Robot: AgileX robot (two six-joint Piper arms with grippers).
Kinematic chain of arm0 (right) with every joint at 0, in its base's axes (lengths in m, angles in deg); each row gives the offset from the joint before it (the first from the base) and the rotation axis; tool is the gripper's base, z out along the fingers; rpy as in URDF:
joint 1: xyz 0 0 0.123 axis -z
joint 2: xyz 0 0 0 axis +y
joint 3: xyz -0.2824 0 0.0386 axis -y
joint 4: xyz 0.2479 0 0.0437 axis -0.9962 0 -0.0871
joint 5: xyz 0 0 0 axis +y
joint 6: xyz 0.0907 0 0.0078 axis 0.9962 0 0.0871
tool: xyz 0 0 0 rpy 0 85 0
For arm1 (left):
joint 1: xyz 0 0 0.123 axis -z
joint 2: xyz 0 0 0 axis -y
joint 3: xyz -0.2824 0 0.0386 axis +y
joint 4: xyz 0.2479 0 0.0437 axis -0.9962 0 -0.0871
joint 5: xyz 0 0 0 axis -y
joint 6: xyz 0.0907 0 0.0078 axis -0.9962 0 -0.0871
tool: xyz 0 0 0 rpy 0 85 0
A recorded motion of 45 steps. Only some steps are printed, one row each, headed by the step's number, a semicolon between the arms.
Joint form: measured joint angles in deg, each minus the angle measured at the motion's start. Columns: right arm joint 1, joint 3, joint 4, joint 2, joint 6, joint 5; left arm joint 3, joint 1, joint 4, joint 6, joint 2, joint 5.
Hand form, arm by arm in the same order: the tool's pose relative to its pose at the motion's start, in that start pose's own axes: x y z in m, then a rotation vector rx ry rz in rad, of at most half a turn. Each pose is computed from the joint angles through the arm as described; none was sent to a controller.
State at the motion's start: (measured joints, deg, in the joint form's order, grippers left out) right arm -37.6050 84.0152 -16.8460 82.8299 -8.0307 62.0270; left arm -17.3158 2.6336 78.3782 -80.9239 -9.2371 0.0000
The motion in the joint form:
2: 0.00 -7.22 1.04 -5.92 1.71 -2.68; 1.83 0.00 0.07 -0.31 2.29 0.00
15: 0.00 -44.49 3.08 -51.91 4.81 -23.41; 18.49 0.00 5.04 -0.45 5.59 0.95
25: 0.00 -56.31 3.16 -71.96 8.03 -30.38; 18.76 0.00 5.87 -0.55 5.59 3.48
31: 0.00 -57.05 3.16 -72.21 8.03 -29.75; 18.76 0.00 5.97 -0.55 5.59 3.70
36: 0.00 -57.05 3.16 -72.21 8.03 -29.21; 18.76 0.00 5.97 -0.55 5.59 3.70
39: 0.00 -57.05 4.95 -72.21 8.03 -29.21; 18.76 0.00 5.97 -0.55 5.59 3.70
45: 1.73 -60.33 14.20 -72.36 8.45 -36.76; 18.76 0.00 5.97 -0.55 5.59 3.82
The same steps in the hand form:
2: 0.0251 0.0007 -0.0105 0.0219 -0.0224 0.0265; 0.0072 -0.0003 -0.0057 -0.0004 -0.0080 0.0042
15: 0.1887 0.0118 -0.0835 0.0719 -0.5288 0.0207; 0.1013 -0.0030 -0.0165 -0.0154 0.2234 -0.0779
25: 0.2511 0.0111 -0.0898 0.0461 -0.7919 0.0406; 0.1027 0.0009 -0.0168 -0.0606 0.2237 -0.0855
31: 0.2537 0.0103 -0.0858 0.0469 -0.7726 0.0427; 0.1027 0.0013 -0.0168 -0.0646 0.2233 -0.0868
36: 0.2543 0.0103 -0.0852 0.0466 -0.7631 0.0429; 0.1027 0.0013 -0.0168 -0.0646 0.2233 -0.0868
39: 0.2544 0.0088 -0.0853 0.0728 -0.7621 0.0244; 0.1027 0.0013 -0.0168 -0.0646 0.2233 -0.0868
45: 0.2527 -0.0034 -0.0782 0.2308 -0.8357 -0.0551; 0.1027 0.0015 -0.0168 -0.0667 0.2231 -0.0865

